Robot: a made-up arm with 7 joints.
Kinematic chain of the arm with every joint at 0, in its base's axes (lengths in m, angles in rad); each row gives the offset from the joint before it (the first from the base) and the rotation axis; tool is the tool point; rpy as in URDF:
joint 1: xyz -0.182 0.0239 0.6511 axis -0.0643 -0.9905 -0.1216
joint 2: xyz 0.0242 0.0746 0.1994 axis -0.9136 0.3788 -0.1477
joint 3: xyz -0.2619 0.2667 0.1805 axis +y
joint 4: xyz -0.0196 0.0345 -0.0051 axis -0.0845 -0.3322 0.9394
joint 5: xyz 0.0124 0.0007 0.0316 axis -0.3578 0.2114 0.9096
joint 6: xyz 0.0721 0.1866 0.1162 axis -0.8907 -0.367 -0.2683
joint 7: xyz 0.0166 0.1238 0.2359 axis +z
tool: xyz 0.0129 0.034 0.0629 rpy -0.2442 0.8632 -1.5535
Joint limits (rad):
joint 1: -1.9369..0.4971
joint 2: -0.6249..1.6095
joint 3: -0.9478..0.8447
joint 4: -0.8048..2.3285
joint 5: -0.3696..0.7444
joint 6: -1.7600..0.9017
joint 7: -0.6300..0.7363
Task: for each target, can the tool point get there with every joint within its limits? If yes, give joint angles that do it. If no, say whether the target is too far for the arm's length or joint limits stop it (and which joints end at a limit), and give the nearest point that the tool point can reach.
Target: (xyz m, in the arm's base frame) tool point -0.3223 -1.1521 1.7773
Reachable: no: too far | nearest point -0.2477 -0.3165 1.4756 | short by 0.892 m
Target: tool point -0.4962 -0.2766 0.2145
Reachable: no: joint limits stop it (at a limit: joint 1, joint 2, joint 4, joint 5) | nearest point -0.5627 -0.0583 0.4232 | short by 0.309 m
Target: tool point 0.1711 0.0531 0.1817
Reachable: no: joint limits stop it (at a limit: joint 1, joint 2, joint 3) | nearest point 0.0979 0.1231 0.2497 | short by 0.122 m
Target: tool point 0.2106 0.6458 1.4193
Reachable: yes | joints -0.9463 0.1829 0.5867 1.3826 0.5219 -1.0110 0.0420
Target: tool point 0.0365 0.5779 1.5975
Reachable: yes | joints -1.2183 -0.3274 -0.7974 0.4308 0.2385 0.2307 0.5813
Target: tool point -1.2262 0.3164 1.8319
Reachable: no: too far | nearest point -0.9300 0.2803 1.5060 | short by 0.442 m
